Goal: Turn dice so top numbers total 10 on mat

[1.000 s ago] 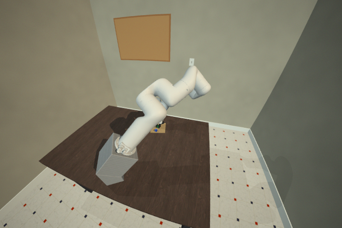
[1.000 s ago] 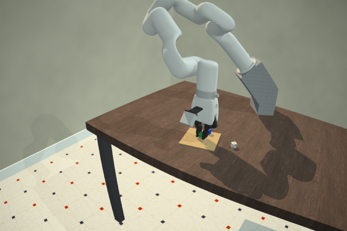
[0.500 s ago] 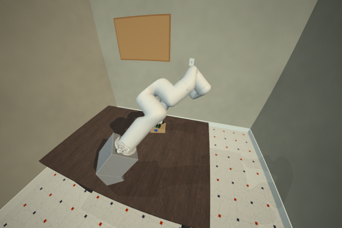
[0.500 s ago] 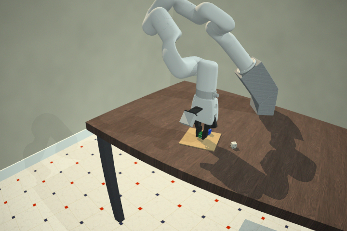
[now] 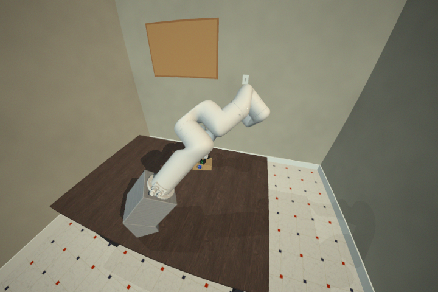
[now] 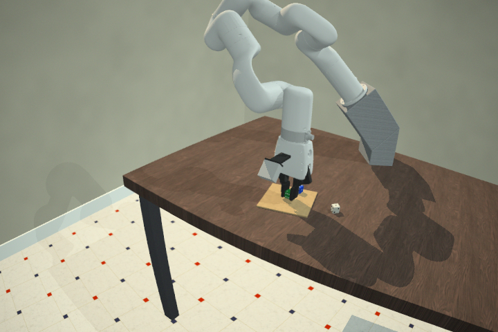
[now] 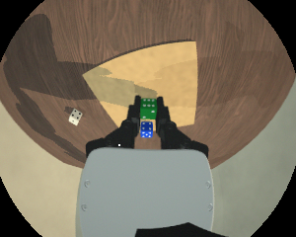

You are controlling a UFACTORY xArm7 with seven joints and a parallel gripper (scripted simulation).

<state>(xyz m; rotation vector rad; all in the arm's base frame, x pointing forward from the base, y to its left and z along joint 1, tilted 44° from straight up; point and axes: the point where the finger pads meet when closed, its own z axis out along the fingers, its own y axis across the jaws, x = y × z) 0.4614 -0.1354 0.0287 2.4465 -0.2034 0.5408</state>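
My gripper is now 1 cm above the green die. Round my hand: tan mat 3 cm below; white die 1 cm ahead, 14 cm to the left, 2 cm below; blue die 5 cm behind, 2 cm to the left, 2 cm below.
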